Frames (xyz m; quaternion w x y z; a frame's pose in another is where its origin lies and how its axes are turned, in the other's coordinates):
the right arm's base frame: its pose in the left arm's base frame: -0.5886 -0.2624 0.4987 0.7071 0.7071 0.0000 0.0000
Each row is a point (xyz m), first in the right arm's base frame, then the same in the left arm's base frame.
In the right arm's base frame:
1: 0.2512 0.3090 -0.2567
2: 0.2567 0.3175 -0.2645
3: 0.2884 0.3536 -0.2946
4: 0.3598 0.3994 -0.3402
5: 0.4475 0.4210 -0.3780
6: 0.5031 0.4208 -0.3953
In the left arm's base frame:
1: -0.3374 -0.0057 0.8077
2: -0.3319 0.0021 0.8162
3: -0.3002 0.0322 0.8523
4: -0.2288 0.0778 0.8981
5: -0.1411 0.1156 0.9197
6: -0.0855 0.1329 0.9195

